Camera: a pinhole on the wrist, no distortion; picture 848 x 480 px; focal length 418.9 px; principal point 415.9 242.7 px. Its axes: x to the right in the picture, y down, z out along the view. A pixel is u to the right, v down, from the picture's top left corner.
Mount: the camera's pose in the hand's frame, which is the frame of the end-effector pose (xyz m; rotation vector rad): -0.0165 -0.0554 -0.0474 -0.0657 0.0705 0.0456
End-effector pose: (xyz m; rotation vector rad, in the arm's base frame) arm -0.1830 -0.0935 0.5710 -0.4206 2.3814 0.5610
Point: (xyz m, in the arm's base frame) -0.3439 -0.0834 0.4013
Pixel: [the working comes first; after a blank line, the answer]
In the camera's frame: 0.2417 0.0673 0.1097

outside the picture
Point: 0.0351 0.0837 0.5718
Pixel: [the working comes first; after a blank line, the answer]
In the camera's frame: -0.1845 0.1059 0.2418

96 426
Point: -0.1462 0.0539 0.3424
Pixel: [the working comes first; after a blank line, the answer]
In the camera's frame: 0.0992 0.0759 0.3123

549 345
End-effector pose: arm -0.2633 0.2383 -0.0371 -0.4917 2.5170 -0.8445
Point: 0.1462 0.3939 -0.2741
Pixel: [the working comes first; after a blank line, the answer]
In the camera's frame: -0.3437 0.2372 0.3429

outside the picture
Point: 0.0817 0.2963 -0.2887
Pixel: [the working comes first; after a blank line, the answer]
In the camera's frame: -0.2450 0.1790 0.3707

139 445
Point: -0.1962 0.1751 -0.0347
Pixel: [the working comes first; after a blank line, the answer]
In the camera's frame: -0.0199 -0.0127 0.1081

339 193
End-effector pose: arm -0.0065 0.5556 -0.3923 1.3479 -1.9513 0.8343
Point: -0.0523 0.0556 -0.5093
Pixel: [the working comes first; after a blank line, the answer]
In the camera's frame: 0.1790 -0.0671 0.5264

558 189
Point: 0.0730 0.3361 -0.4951
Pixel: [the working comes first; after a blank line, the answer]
In the camera's frame: 0.0136 -0.0848 0.2677

437 110
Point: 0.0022 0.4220 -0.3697
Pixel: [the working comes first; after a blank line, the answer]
In the camera's frame: 0.0962 -0.0076 0.1439

696 221
